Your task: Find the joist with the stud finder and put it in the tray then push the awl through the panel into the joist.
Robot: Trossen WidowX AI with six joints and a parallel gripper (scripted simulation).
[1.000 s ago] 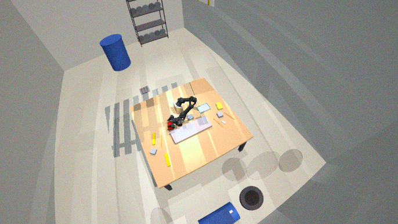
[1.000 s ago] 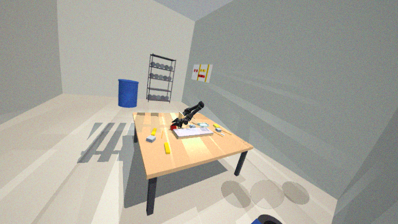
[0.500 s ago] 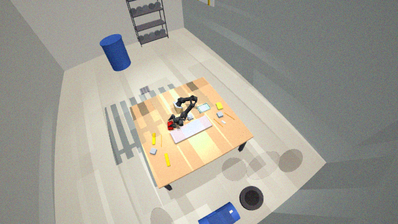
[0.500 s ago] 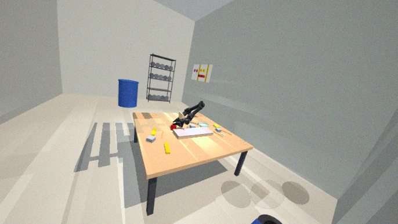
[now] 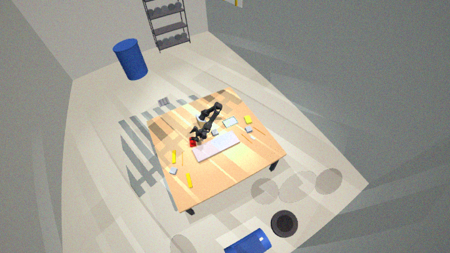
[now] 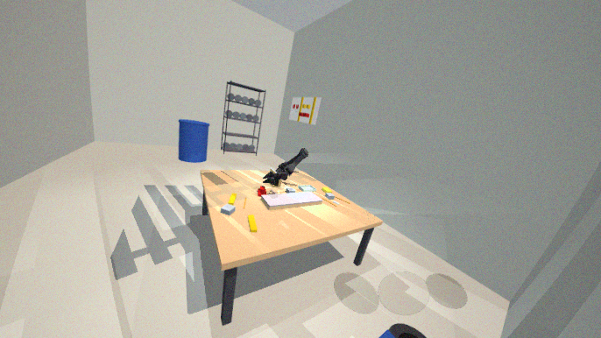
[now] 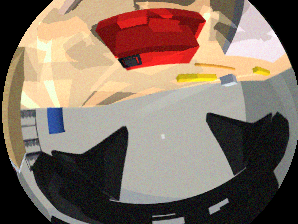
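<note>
Now: gripper tip 1 cm past the red stud finder, 2 cm to the right of it and 8 cm above it. From my gripper tip the other things lie so: yellow block 13 cm ahead, 73 cm to the left, 11 cm below; awl 4 cm ahead, 12 cm to the left, 12 cm below; light blue tray 2 cm ahead, 53 cm to the left, 11 cm below.
</note>
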